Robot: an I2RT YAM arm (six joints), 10 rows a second.
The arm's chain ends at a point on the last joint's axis. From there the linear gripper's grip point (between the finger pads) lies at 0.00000 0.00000 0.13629 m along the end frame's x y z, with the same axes.
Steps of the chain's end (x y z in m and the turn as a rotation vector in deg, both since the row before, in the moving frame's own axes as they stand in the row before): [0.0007 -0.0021 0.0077 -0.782 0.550 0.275]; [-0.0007 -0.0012 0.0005 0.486 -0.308 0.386]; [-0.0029 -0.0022 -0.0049 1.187 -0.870 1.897]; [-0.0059 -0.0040 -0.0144 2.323 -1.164 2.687]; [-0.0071 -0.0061 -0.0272 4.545 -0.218 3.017]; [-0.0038 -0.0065 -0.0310 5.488 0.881 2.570]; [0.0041 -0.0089 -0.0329 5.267 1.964 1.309]
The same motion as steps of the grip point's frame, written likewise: [0.0020 -0.0002 0.0077 -0.782 0.550 0.275]; [-0.0014 -0.0024 0.0005 0.486 -0.308 0.386]; [-0.0049 -0.0051 -0.0049 1.187 -0.870 1.897]; [-0.0085 -0.0096 -0.0145 2.323 -1.164 2.687]; [-0.0073 -0.0169 -0.0276 4.545 -0.218 3.017]; [-0.0014 -0.0195 -0.0316 5.488 0.881 2.570]; [0.0089 -0.0214 -0.0336 5.267 1.964 1.309]
